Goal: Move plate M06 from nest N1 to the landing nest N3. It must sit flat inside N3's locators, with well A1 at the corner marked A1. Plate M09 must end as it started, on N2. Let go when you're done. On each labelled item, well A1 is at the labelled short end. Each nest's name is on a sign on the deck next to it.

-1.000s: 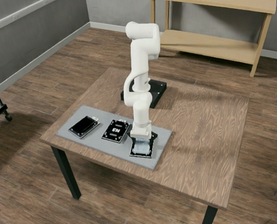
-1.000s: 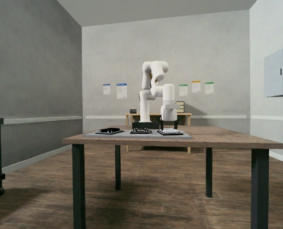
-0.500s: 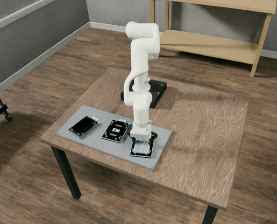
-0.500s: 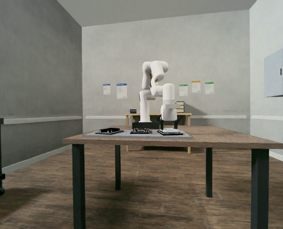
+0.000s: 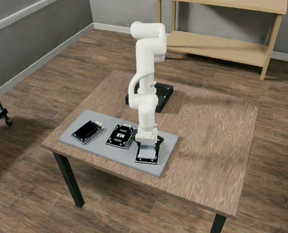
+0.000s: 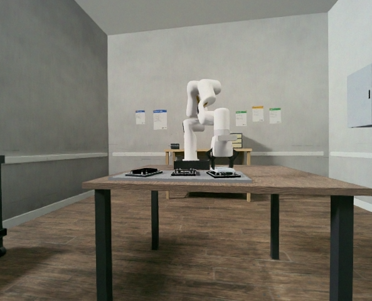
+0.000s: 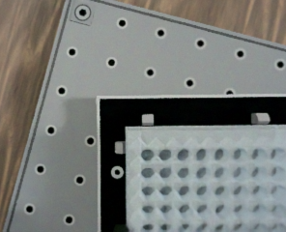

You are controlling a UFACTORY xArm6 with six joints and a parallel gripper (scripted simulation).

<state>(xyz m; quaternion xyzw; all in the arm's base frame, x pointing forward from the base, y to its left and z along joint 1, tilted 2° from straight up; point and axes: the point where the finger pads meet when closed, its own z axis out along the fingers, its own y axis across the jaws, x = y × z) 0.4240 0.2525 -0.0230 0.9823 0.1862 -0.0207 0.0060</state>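
Now: the nest N1 30 mm below my hand. From my hand the other things lie so: black plate: 40 mm ahead, 390 mm to the right, 20 mm below; then white well plate: 10 mm below; then nest N3: 20 mm behind, 200 mm to the right, 30 mm below.
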